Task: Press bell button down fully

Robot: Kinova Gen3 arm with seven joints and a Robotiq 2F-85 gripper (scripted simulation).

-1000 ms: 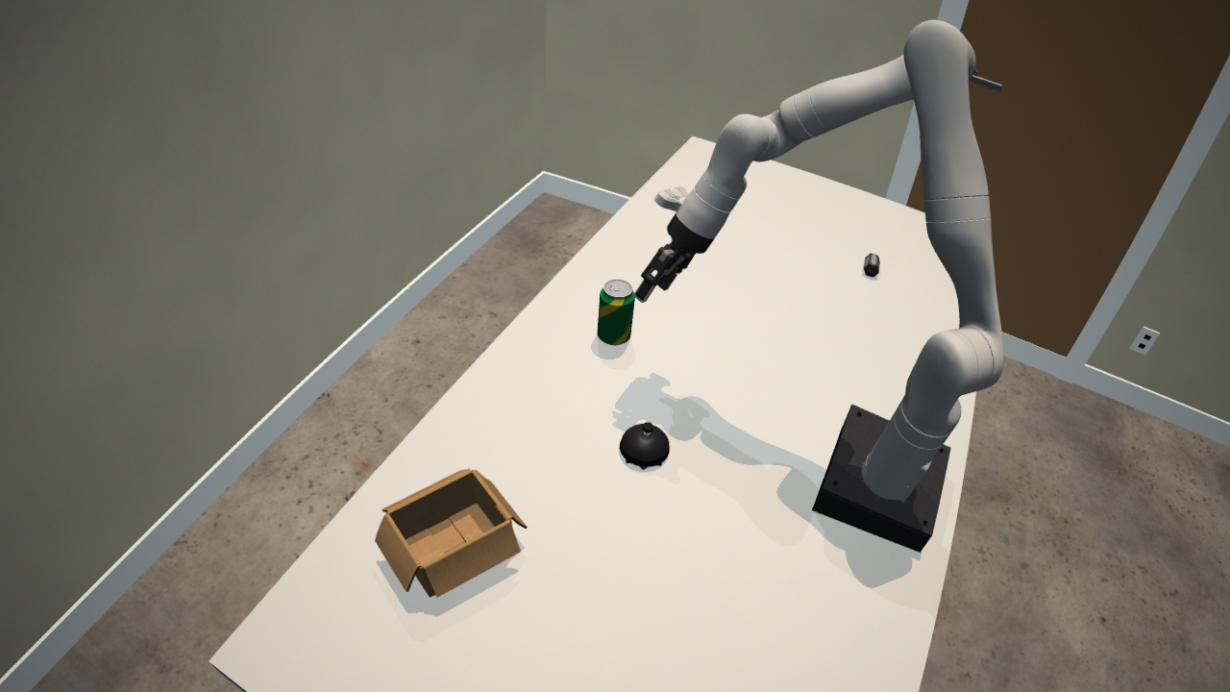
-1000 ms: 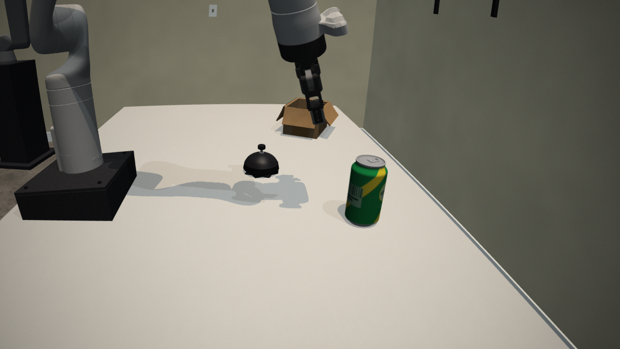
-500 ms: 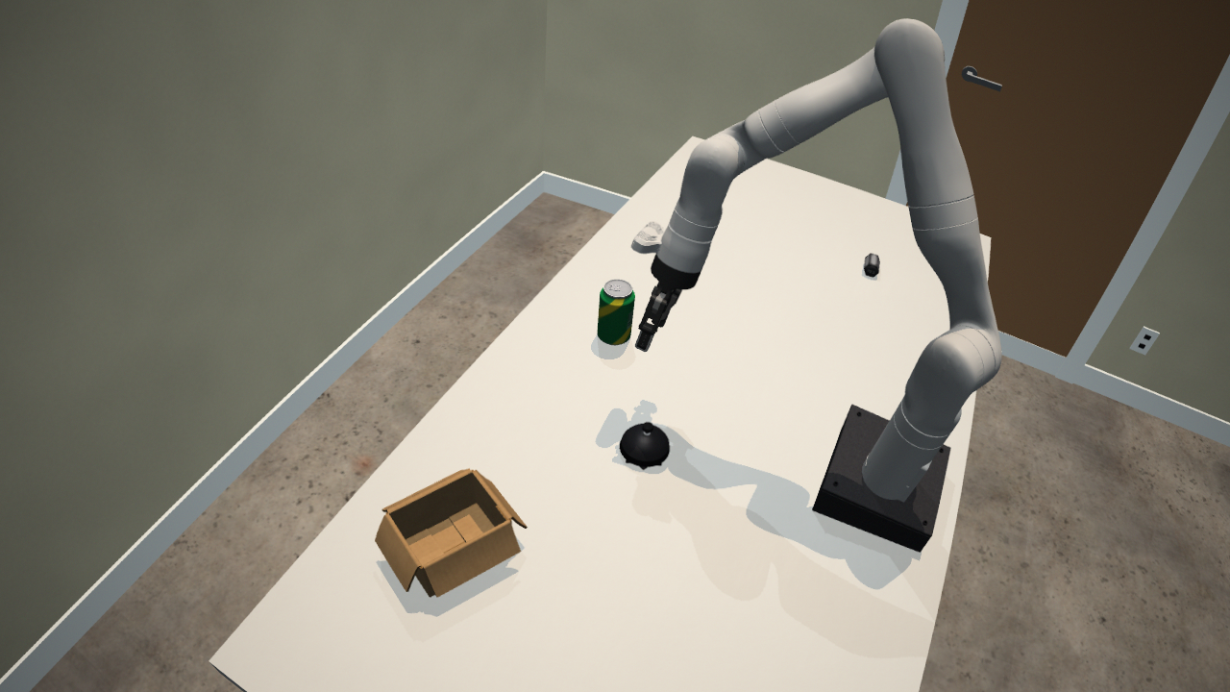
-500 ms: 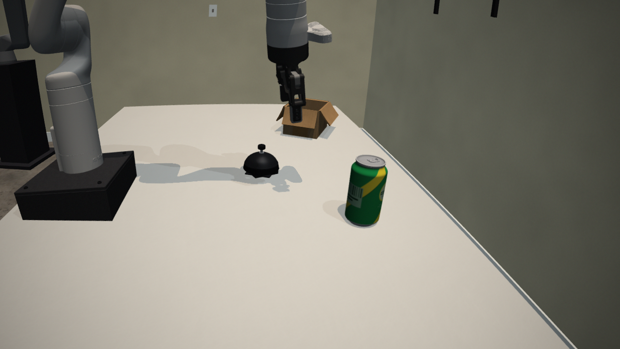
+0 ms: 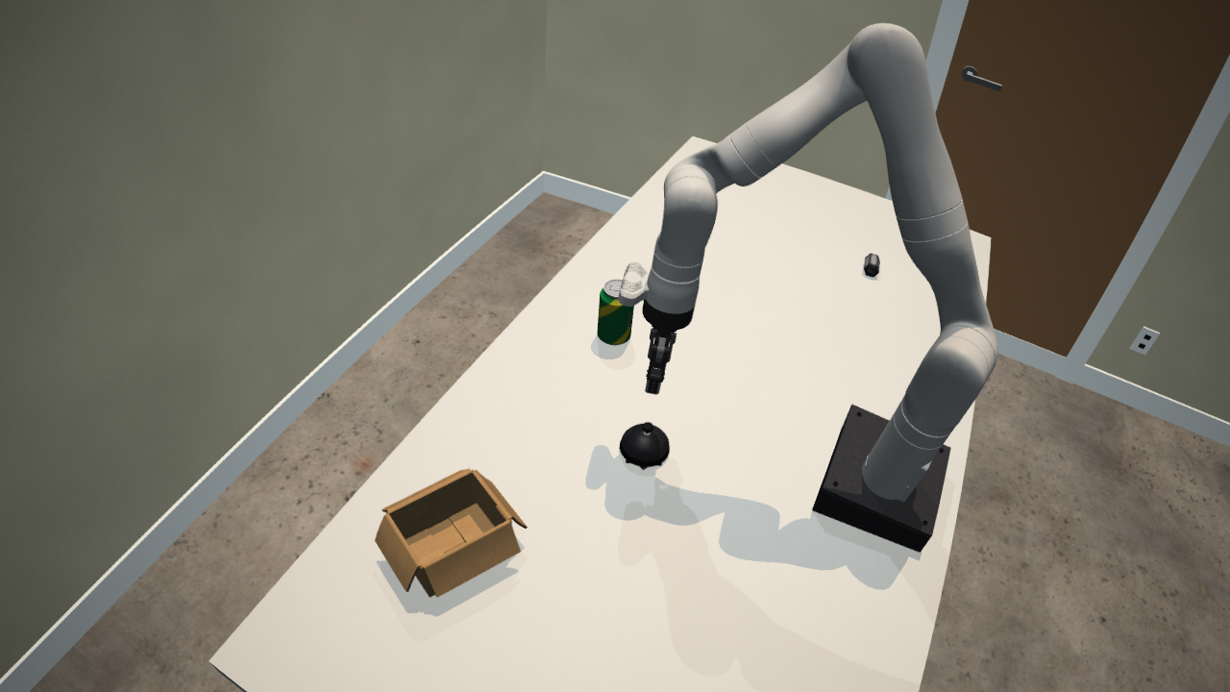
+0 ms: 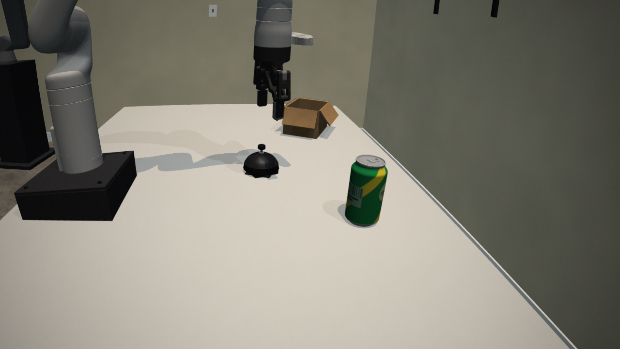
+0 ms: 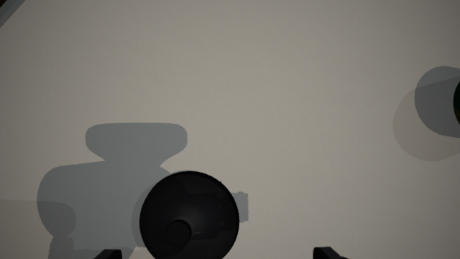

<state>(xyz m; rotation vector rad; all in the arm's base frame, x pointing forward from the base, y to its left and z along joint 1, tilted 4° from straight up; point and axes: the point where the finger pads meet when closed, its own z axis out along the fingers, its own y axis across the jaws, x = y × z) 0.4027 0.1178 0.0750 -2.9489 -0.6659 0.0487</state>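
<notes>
My gripper is now 20 mm past the button, 30 mm to the right of it and 100 mm above it. From my hand the other things lie so: cardboard box (100 mm ahead, 370 mm to the left, 110 mm below); green soda can (190 mm ahead, 170 mm to the right, 100 mm below); bell (20 mm behind, 30 mm to the left, 120 mm below).
</notes>
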